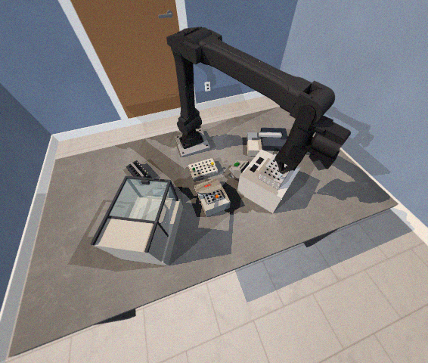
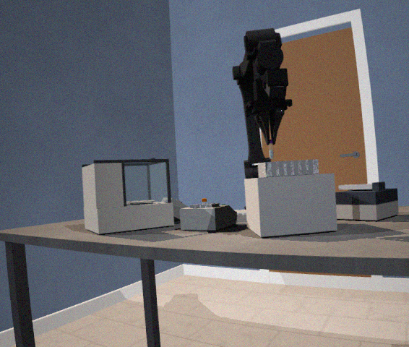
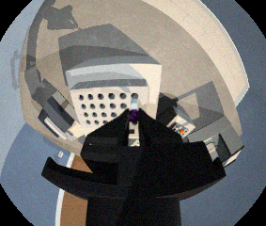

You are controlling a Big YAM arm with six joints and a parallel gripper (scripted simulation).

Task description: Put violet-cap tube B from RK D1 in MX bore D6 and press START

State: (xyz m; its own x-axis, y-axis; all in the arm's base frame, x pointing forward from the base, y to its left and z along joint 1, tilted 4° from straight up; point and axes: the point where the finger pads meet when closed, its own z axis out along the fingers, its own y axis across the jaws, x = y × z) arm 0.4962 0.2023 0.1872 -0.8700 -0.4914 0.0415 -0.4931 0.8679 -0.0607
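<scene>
Now: the tube B 20 mm below my hand. From my hand the other things lie so: green start key 200 mm behind, 60 mm to the right, 150 mm below; shaking block 40 mm behind, 20 mm to the left, 70 mm below; dry block DB 110 mm behind, 230 mm to the right, 190 mm below.
</scene>
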